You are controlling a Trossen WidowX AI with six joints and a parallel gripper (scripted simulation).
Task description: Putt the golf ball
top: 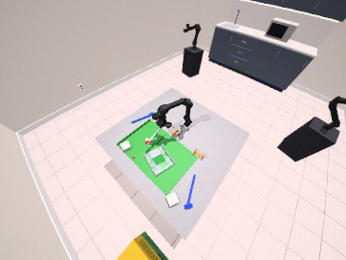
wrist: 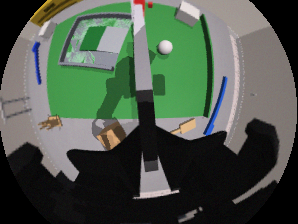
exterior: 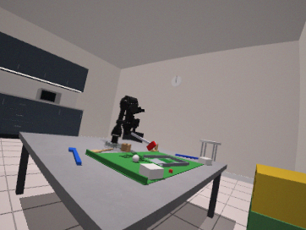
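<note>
The red putter lies 110 mm ahead of my gripper tip and 40 mm to the left of it. From my gripper tip the other things lie so: small red marker 400 mm ahead, 130 mm below, 60 mm to the left; white golf ball 190 mm ahead, 120 mm below, 30 mm to the right.
</note>
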